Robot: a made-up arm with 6 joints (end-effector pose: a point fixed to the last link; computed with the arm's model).
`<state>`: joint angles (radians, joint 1 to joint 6).
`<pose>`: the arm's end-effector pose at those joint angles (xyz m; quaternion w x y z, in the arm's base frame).
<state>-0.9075 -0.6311 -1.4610 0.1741 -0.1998 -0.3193</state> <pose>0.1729 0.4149 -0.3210 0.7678 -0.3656 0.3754 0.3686</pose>
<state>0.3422 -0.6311 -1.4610 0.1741 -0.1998 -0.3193</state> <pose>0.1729 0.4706 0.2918 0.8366 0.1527 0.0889 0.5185</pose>
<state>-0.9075 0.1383 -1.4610 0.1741 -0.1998 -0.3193</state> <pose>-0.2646 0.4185 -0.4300 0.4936 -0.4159 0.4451 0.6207</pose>
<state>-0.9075 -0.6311 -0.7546 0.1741 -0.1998 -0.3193</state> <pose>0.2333 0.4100 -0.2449 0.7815 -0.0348 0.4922 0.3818</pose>
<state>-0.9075 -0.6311 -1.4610 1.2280 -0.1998 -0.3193</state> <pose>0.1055 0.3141 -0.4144 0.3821 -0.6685 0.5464 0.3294</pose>
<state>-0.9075 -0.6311 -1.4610 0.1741 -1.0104 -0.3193</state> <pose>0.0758 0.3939 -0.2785 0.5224 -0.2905 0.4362 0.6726</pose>
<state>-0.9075 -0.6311 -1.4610 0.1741 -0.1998 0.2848</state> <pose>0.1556 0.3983 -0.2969 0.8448 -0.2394 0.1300 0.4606</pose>
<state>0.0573 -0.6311 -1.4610 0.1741 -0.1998 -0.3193</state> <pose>0.1729 0.5277 0.1538 0.8498 0.0323 0.1616 0.5007</pose>
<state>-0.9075 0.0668 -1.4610 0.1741 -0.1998 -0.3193</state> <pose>-0.2232 0.4298 -0.4290 0.5228 -0.4137 0.4413 0.6006</pose>
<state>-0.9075 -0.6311 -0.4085 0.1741 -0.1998 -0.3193</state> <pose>0.2704 0.3887 -0.2222 0.7526 0.1315 0.5279 0.3709</pose>
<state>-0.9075 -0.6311 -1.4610 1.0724 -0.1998 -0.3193</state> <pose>0.1146 0.3353 -0.4089 0.4486 -0.6337 0.5298 0.3414</pose>
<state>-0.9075 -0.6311 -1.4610 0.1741 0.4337 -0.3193</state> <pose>0.2537 0.3889 -0.3122 0.8744 -0.3833 0.2846 0.0864</pose>
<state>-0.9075 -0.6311 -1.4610 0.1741 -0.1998 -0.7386</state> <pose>0.1812 0.4165 -0.3432 0.6729 -0.4343 0.5270 0.2844</pose>
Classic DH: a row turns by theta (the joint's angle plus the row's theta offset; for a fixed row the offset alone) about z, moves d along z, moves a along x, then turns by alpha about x. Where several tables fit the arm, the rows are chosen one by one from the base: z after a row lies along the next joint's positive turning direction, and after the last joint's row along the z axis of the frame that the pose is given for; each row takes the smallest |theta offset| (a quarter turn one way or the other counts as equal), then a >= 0, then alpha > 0; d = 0 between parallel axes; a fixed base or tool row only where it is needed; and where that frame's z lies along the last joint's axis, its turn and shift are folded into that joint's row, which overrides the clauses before.
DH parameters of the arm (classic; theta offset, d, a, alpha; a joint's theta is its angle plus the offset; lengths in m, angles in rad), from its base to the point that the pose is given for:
base (fixed): 1.5708 0.024 0.018 1.5708
joint 1: 0.2335 -0.1469 0.011 -1.7581
joint 2: 1.5154 -0.1149 -0.0173 1.6744
joint 3: 0.5983 0.4975 0.0001 -2.1443
joint 4: -1.2719 0.0456 -0.004 -1.8752
joint 5: 0.7769 -0.0243 0.094 -1.5708
joint 6: 0 -0.075 0.003 -1.5708
tool (fixed): 0 0.057 0 0

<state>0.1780 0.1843 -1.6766 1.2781 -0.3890 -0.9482</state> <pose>-0.2919 0.5678 -0.0555 0.3348 -0.8340 0.1990 0.3907</pose>
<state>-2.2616 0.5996 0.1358 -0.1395 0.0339 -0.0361</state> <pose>-0.2995 -0.3861 -0.4241 0.4469 -0.2256 0.7722 -0.3912</pose>
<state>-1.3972 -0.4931 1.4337 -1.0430 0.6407 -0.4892</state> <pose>0.0988 -0.0066 -0.5058 0.0160 -0.6434 -0.4544 0.6158</pose>
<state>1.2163 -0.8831 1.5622 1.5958 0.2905 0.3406</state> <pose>0.3632 0.0496 0.2331 0.2903 -0.8205 0.2734 -0.4095</pose>
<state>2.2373 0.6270 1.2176 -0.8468 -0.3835 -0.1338</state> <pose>-0.2607 -0.1422 0.5845 0.3727 -0.4277 -0.4446 -0.6931</pose>
